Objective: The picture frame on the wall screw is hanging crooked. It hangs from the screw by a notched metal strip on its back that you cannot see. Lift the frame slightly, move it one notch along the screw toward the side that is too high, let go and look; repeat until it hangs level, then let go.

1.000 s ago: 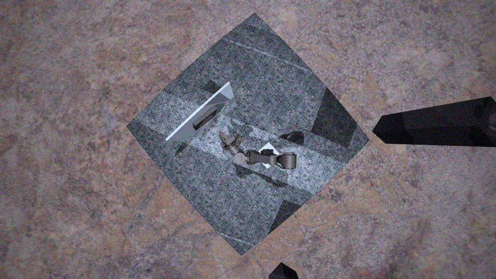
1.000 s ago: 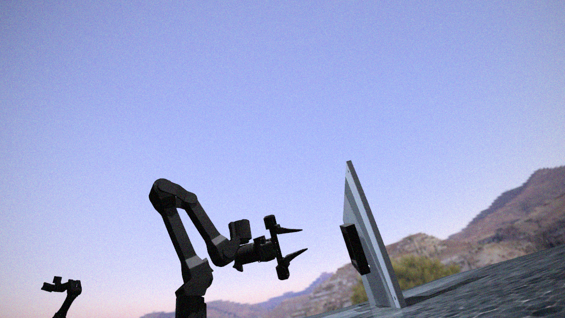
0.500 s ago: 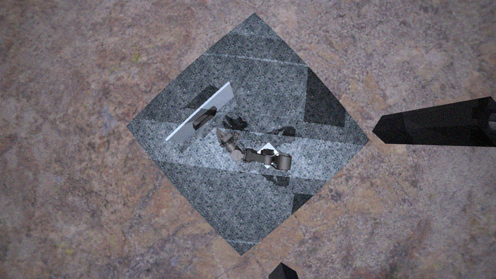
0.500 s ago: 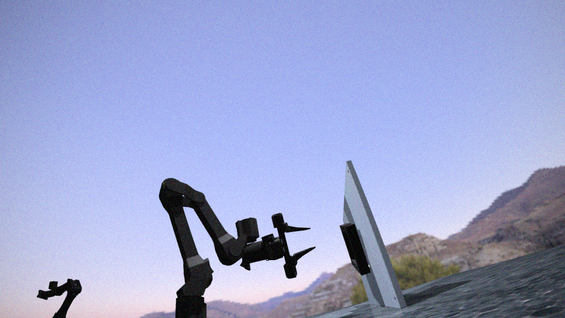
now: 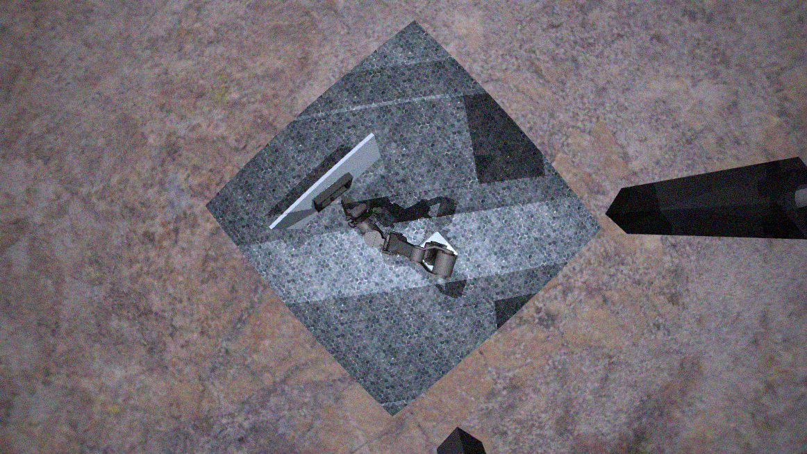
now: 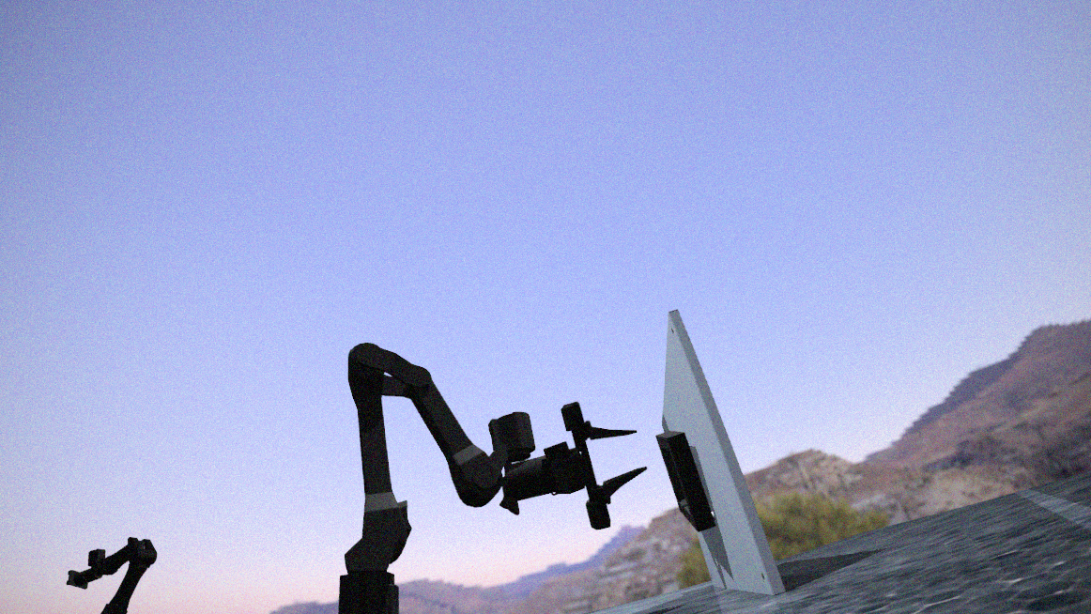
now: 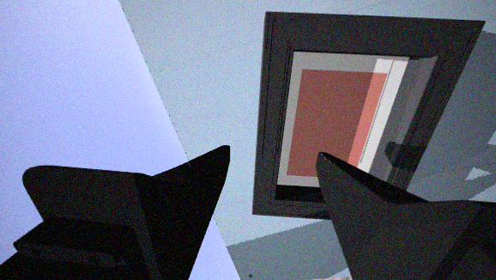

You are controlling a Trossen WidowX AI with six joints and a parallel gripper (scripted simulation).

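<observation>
Now: the picture frame 60 mm ahead of my gripper tip, 50 mm below it and 10 mm to the left of it. From my gripper tip the other things lie so: wall panel 70 mm ahead, 60 mm below.
</observation>
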